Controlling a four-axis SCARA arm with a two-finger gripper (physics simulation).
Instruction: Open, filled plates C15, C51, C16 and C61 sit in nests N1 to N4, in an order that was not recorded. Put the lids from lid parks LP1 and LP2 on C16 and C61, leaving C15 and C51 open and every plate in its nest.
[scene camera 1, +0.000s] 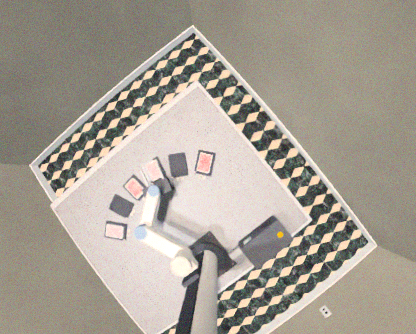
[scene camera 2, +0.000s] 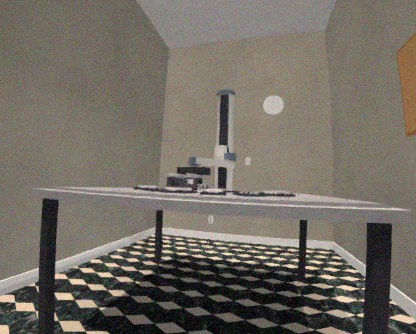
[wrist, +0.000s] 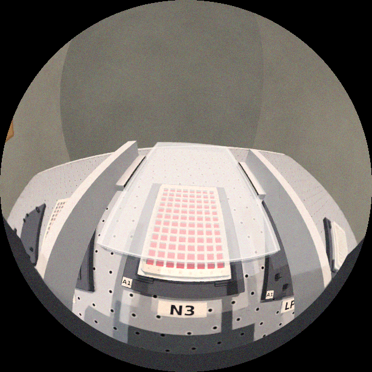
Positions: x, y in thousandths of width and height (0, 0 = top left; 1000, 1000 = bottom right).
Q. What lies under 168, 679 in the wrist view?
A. The gripper.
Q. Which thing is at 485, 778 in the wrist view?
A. A nest N3.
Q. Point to a lid park LP1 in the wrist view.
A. At 743, 708
